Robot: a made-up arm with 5 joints. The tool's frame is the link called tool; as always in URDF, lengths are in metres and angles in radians.
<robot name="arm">
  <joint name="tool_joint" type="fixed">
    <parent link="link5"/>
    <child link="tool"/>
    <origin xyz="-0.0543 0.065 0.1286" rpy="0 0 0"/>
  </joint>
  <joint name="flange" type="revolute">
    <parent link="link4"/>
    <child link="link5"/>
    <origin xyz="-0.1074 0.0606 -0.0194" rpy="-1.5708 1.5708 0"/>
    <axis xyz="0 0 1"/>
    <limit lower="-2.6" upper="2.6"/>
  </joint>
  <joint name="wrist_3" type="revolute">
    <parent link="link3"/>
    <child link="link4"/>
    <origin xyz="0.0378 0.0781 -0.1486" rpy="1.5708 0 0"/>
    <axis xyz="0 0 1"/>
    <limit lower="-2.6" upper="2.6"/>
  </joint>
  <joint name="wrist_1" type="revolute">
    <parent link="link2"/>
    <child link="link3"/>
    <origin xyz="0.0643 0.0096 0.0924" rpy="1.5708 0 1.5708"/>
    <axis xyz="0 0 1"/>
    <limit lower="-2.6" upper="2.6"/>
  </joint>
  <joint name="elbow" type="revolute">
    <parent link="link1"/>
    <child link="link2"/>
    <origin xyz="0.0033 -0.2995 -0.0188" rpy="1.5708 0 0"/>
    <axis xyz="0 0 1"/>
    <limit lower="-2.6" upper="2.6"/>
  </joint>
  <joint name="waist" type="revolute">
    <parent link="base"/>
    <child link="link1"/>
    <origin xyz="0 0 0.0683" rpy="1.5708 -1.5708 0"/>
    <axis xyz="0 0 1"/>
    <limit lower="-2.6" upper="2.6"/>
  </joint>
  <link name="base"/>
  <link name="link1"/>
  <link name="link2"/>
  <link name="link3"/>
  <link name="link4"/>
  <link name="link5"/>
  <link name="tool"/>
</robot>
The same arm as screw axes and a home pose.
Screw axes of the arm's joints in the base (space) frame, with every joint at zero. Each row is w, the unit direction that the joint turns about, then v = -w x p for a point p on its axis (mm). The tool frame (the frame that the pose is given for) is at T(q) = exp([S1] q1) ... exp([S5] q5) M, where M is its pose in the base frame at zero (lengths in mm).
S1 = (0, -1, 0, 68.3, 0, 0)
S2 = (1, 0, 0, 0, 71.6, -18.8)
S3 = (0, 0, 1, 9.2, -391.9, 0)
S4 = (-1, 0, 0, 0, 12.7, -28.6)
S5 = (0, 0, 1, 78.8, -489.4, 0)
M: xyz 435.1 143.8 176.5 (mm) rpy 0 0 0 (rad, as in URDF)
Joint limits (rad, base to tool): -2.6..2.6 -2.6..2.6 -2.6..2.6 -2.6..2.6 -2.6..2.6

